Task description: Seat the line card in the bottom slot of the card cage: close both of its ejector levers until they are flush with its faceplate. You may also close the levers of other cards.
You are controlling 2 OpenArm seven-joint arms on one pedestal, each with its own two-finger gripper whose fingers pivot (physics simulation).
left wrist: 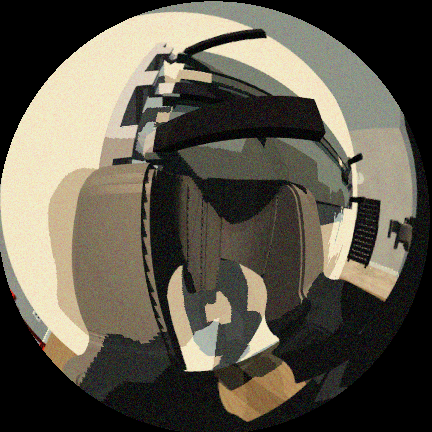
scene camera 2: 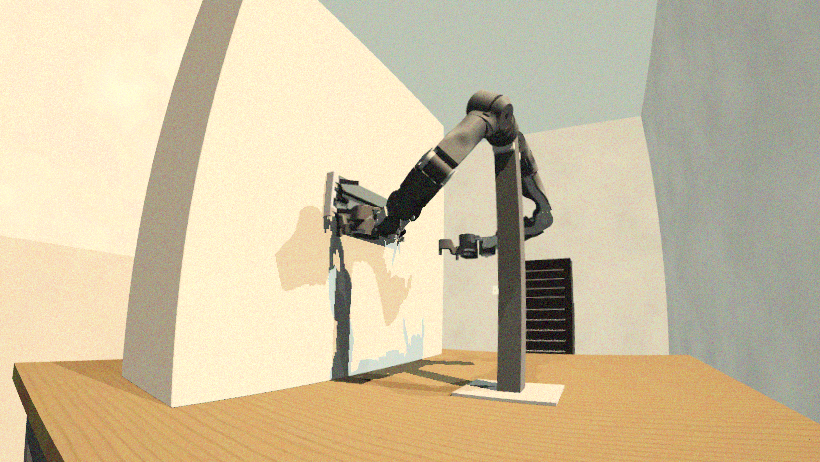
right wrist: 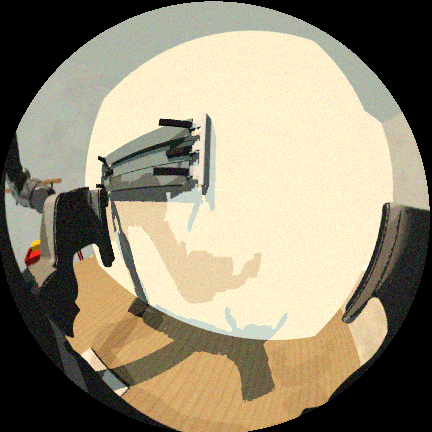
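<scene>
The card cage (scene camera 2: pixel 329 192) (left wrist: pixel 114 130) (right wrist: pixel 203 162) is fixed to the wall with its cards stacked. In the left wrist view, an upper lever (left wrist: pixel 225 40), a middle lever (left wrist: pixel 195 92) and a large lower lever (left wrist: pixel 240 117) stand out at the left end. In the right wrist view, levers (right wrist: pixel 175 122) (right wrist: pixel 180 151) (right wrist: pixel 171 171) stand out at the right end. My left gripper (scene camera 2: pixel 344 220) (left wrist: pixel 220 225) is shut and empty, just below the large lever; contact cannot be told. My right gripper (scene camera 2: pixel 448 252) (left wrist: pixel 396 235) (right wrist: pixel 227 291) is open and empty, away from the cage.
The pale wall block (scene camera 2: pixel 241 229) (right wrist: pixel 300 150) rises behind the cage from the wooden table (scene camera 2: pixel 401 424) (right wrist: pixel 200 390). The robot's pedestal (scene camera 2: pixel 509 258) stands on a white base plate (scene camera 2: pixel 533 394). A dark slatted rack (scene camera 2: pixel 569 304) is in the background.
</scene>
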